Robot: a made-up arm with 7 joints.
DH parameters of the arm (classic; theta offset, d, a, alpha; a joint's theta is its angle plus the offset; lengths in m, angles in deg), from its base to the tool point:
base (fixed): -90 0.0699 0 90
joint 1: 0 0.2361 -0.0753 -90
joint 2: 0 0.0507 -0.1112 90
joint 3: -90 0.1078 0.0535 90
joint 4: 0 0.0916 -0.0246 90
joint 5: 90 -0.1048 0.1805 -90
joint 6: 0 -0.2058 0.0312 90
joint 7: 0 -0.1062 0.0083 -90
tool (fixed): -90 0.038 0 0
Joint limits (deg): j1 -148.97..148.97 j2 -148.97..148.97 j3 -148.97..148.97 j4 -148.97..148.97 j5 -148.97..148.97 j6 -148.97..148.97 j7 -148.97..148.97
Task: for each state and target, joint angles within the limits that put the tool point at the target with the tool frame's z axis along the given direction. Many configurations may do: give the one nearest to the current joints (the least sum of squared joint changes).
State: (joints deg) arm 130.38 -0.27 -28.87 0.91 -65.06 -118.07 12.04
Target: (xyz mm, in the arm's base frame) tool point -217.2 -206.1 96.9 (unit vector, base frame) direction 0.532 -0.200 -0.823
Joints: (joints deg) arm 129.94 -25.56 -7.67 -34.01 -94.72 -126.97 -19.43
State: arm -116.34 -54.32 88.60 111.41 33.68 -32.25 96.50
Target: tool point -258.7 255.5 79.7 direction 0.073 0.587 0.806
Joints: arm -130.87 -57.79 135.85 109.82 80.18 -65.95 127.60
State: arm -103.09 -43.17 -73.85 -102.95 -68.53 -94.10 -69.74
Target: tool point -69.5 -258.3 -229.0 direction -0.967 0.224 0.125
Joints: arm -146.27 -60.41 -98.19 -90.99 -8.13 -99.05 -69.99
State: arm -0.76 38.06 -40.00 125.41 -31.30 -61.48 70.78
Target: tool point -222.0 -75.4 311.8 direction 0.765 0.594 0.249
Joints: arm 16.11 65.62 -57.66 148.97 -67.04 -99.28 88.97
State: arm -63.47 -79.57 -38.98 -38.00 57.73 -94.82 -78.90
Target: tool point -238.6 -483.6 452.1 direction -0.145 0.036 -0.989
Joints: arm -99.97 -46.19 -54.30 -42.33 68.67 -90.88 -68.50
